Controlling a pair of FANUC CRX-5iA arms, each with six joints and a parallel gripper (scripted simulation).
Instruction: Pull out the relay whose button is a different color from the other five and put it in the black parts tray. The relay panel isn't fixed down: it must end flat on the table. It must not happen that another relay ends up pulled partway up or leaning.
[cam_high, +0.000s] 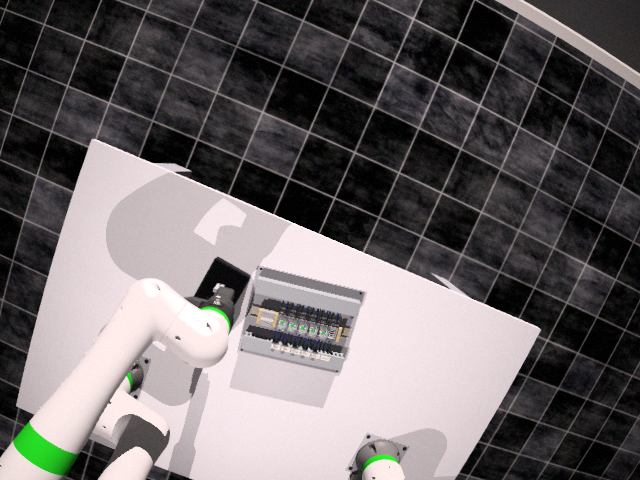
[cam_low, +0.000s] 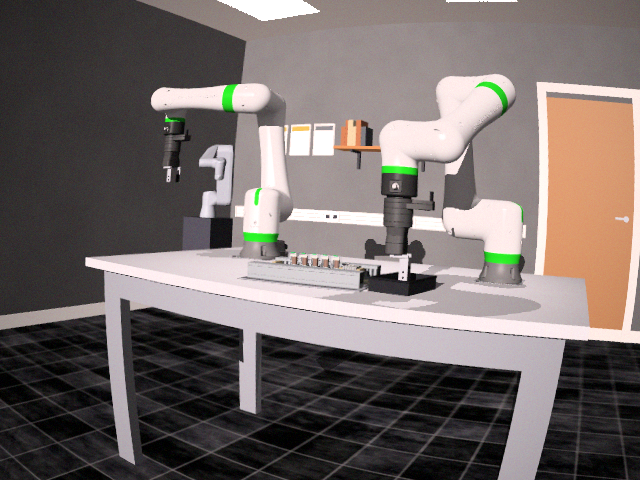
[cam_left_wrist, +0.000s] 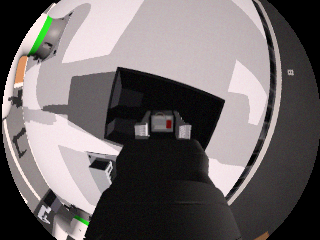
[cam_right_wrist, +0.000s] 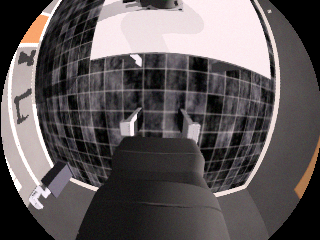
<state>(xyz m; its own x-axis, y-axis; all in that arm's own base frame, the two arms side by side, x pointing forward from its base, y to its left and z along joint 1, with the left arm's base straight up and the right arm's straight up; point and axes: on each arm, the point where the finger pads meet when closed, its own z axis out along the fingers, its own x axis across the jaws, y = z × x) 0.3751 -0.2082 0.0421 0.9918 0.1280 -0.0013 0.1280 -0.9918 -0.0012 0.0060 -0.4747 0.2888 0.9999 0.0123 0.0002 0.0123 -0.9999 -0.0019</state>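
My left hand is 1 cm above the red-button relay. Round my left hand: black parts tray: 2 cm below; grey relay panel: 25 cm to the right, 2 cm below, 1 cm behind.
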